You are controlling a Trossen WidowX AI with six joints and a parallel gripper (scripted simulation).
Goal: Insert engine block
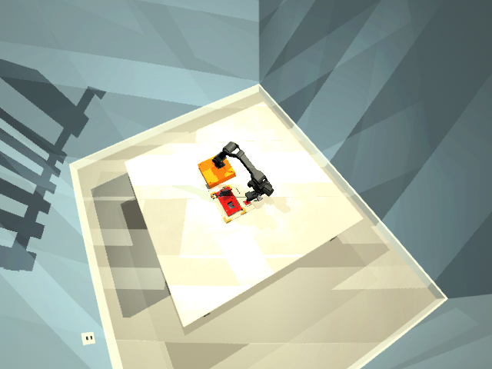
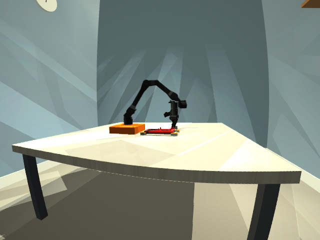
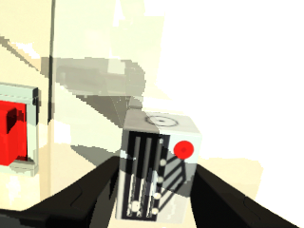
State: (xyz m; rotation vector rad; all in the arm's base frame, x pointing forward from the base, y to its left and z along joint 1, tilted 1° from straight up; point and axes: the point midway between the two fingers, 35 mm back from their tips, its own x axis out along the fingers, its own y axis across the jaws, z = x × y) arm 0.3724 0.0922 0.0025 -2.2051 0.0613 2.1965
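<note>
The pale base plate lies 8 cm behind my gripper tip, 18 cm to the right of it and 1 cm below it. Also, from my gripper tip: engine block (1 cm to the right, 1 cm below).
</note>
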